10 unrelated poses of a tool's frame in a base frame.
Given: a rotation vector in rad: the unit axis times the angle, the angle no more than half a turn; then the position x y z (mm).
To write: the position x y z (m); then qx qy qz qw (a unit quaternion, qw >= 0). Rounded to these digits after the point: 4 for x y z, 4 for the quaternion.
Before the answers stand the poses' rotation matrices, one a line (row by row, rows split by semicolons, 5 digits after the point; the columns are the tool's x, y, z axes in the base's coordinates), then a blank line. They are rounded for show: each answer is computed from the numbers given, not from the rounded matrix.
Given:
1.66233 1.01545 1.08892 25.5 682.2 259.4
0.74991 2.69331 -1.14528 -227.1 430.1 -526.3
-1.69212 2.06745 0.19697 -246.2 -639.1 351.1
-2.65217 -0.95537 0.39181 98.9 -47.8 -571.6
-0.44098 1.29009 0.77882 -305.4 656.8 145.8
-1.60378 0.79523 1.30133 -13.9 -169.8 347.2
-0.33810 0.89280 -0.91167 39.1 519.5 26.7
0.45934 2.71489 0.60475 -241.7 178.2 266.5
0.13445 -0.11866 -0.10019 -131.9 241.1 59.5
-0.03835 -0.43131 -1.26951 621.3 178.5 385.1
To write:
0.28164 0.16176 0.94579; 0.93220 -0.27966 -0.22977; 0.22733 0.94638 -0.22956
-0.86999 0.48645 -0.08048; 0.39543 0.59087 -0.70321; -0.29452 -0.64361 -0.70641
-0.13883 -0.95652 0.25649; -0.89088 0.23374 0.38948; -0.43250 -0.17443 -0.88460
0.74244 0.57196 -0.34877; 0.65214 -0.73618 0.18095; -0.15326 -0.36179 -0.91957
0.07948 -0.72663 0.68242; 0.26541 0.67530 0.68813; -0.96085 0.12643 0.24652
0.24066 -0.88719 -0.39366; 0.05443 -0.39261 0.91809; -0.96908 -0.24238 -0.04619
0.29745 0.53879 0.78818; -0.79928 0.59205 -0.10308; -0.52219 -0.59932 0.60675
-0.89672 0.23775 0.37332; 0.37373 0.85861 0.35089; -0.23711 0.45417 -0.85879
0.98798 0.09154 -0.12454; -0.10744 0.98599 -0.12758; 0.11112 0.13943 0.98398
0.22809 0.92875 -0.29222; -0.91455 0.30734 0.26295; 0.33403 0.20727 0.91949

0.0255 0.6822 0.2594 0.6691 0.4087 0.4383 0.4394
-0.2271 0.4301 -0.5263 0.2478 0.8898 -0.3784 0.0601
-0.2462 -0.6391 0.3511 -0.6148 0.7512 0.0716 0.2293
0.0989 -0.0478 -0.5716 -0.9217 -0.3320 0.1362 0.1472
-0.3054 0.6568 0.1458 -0.1985 0.5808 0.3506 0.7073
-0.0139 -0.1698 0.3472 -0.6480 0.3213 0.5258 0.4477
0.0391 0.5195 0.0267 -0.1570 0.4147 -0.4235 0.7900
-0.2417 0.1782 0.2665 0.1608 0.9505 0.2117 0.1605
-0.1319 0.2411 0.0595 0.0671 -0.0592 -0.0500 0.9947
0.6213 0.1785 0.3851 -0.0178 -0.1998 -0.5882 0.7834

